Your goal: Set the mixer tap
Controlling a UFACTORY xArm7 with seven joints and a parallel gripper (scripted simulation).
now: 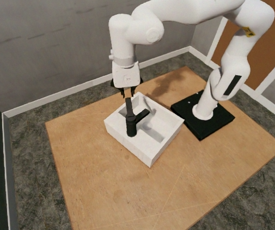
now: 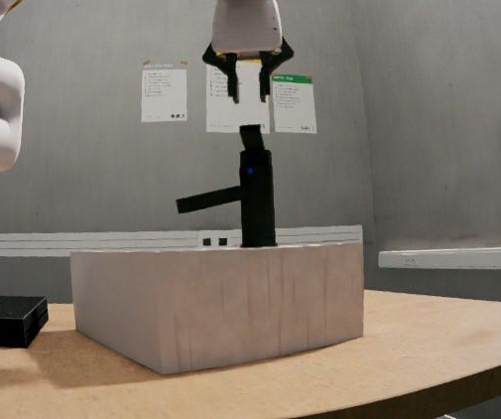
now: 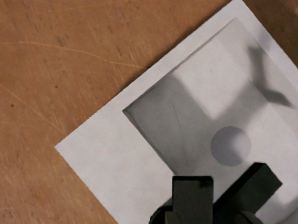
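Right now my hand is 7 cm above the lever, 3 cm to the right of it and 1 cm short of it. From my hand the other things lie so: white sink block 31 cm below, 9 cm behind, 3 cm to the left; black mixer tap 12 cm below, 5 cm to the left, 1 cm ahead.
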